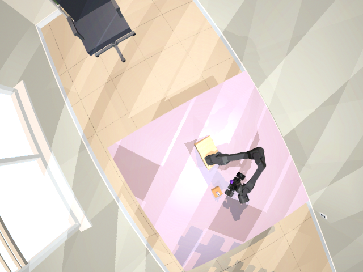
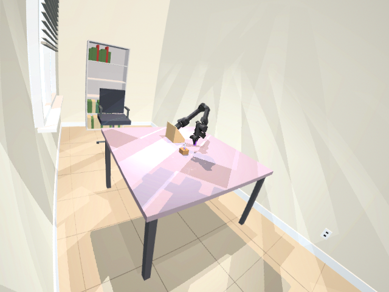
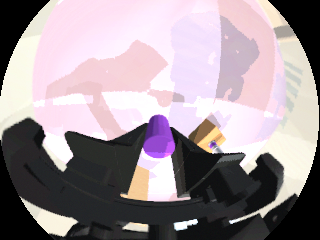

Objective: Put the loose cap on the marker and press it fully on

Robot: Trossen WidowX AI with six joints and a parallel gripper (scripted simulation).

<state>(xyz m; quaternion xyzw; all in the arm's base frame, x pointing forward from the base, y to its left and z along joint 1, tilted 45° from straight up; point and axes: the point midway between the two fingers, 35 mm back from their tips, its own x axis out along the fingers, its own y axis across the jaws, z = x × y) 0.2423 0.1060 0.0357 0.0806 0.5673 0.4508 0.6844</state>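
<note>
Now: gripper tip 40 mm short of the holder block, 130 mm to the left of it and 50 mm above it. From my gripper tip the other things lie so: purple marker cap: 10 mm above.
</note>
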